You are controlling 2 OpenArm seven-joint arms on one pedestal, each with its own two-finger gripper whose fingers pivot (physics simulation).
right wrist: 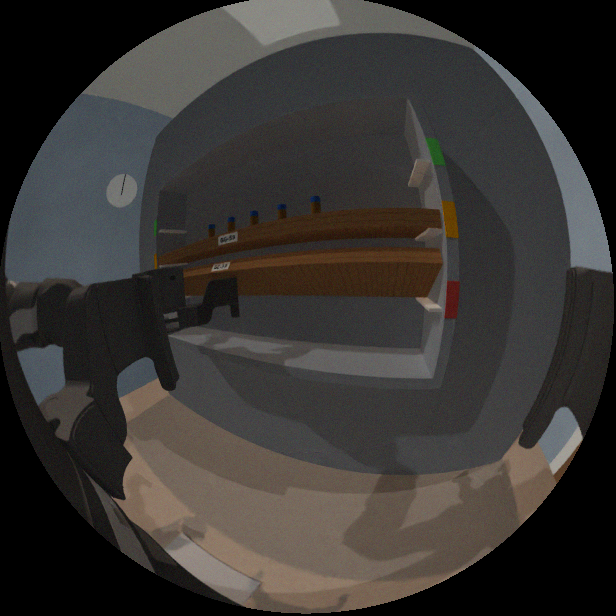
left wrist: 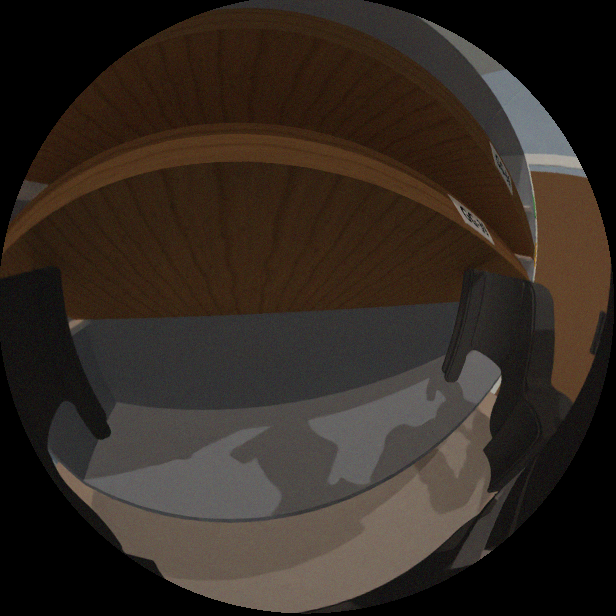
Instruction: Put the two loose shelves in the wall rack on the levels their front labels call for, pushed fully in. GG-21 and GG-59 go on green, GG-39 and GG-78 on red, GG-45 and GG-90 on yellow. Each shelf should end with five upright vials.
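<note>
In the right wrist view the grey wall rack (right wrist: 344, 258) holds two wooden shelves. The upper shelf (right wrist: 321, 226) sits at the yellow tag (right wrist: 449, 219) and carries several upright blue-capped vials (right wrist: 281, 210). The lower shelf (right wrist: 321, 272) lies just above the red tag (right wrist: 452, 299); its vials are hidden. The green level (right wrist: 434, 152) is empty. My left gripper (left wrist: 270, 367) is open and empty, close under the lower shelf (left wrist: 247, 241), and shows in the right wrist view (right wrist: 221, 298). My right gripper (right wrist: 344, 390) is open and empty in front of the rack. The labels (left wrist: 471, 224) are too blurred to read.
The rack's grey floor ledge (left wrist: 275, 459) lies just below my left gripper's fingers. White support brackets (right wrist: 428, 302) stick out on the rack's right wall. A round clock (right wrist: 121, 190) hangs on the blue wall to the left. A brown board (left wrist: 568, 287) is at the right.
</note>
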